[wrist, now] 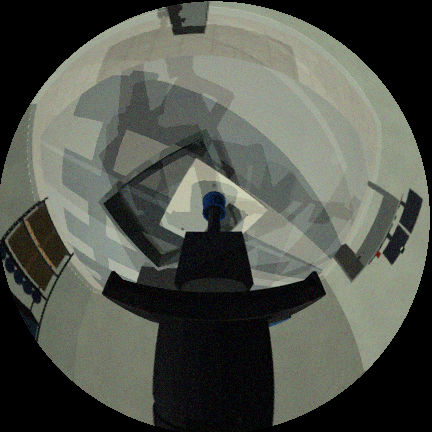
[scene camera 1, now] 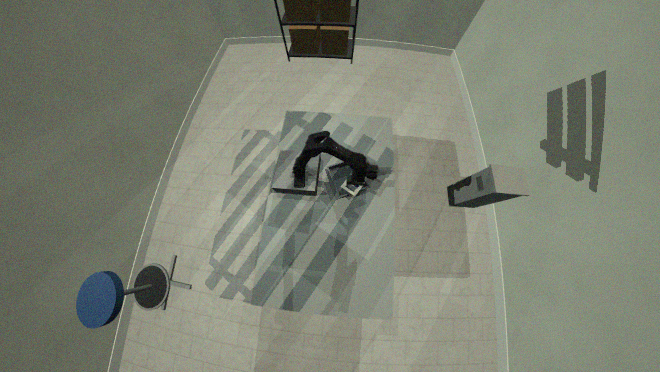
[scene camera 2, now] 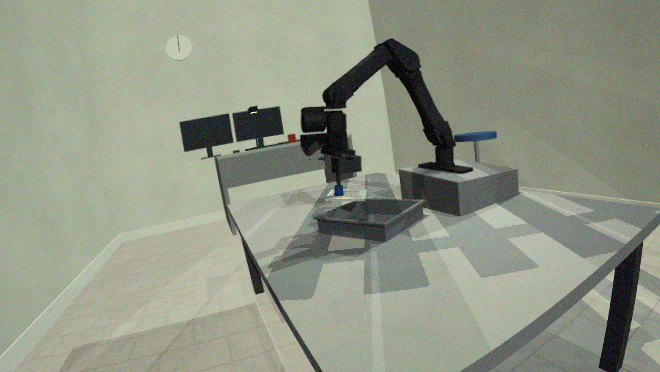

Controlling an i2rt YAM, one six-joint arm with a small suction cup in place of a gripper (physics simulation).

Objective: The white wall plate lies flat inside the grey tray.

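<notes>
The white wall plate (wrist: 183, 199) (scene camera 1: 347, 186) (scene camera 2: 333, 197) hangs flat under my suction cup (wrist: 213, 200) (scene camera 2: 338, 190). The cup sits on the plate's top face near its middle. The plate is low over the far corner of the grey tray (scene camera 2: 369, 224) (wrist: 135, 227), partly over the tray's inside and partly past its rim. In the wrist view the plate's left part covers the tray floor and its right corner sticks out over the table (scene camera 2: 461, 286). The tray's inside looks empty in the second scene view.
The arm stands on a grey block (scene camera 2: 461, 190) just right of the tray. A desk (scene camera 2: 258, 164) with two monitors stands behind the table. A blue stool (scene camera 2: 475, 136) (scene camera 1: 98, 299) and a shelf rack (scene camera 1: 280, 27) stand on the floor.
</notes>
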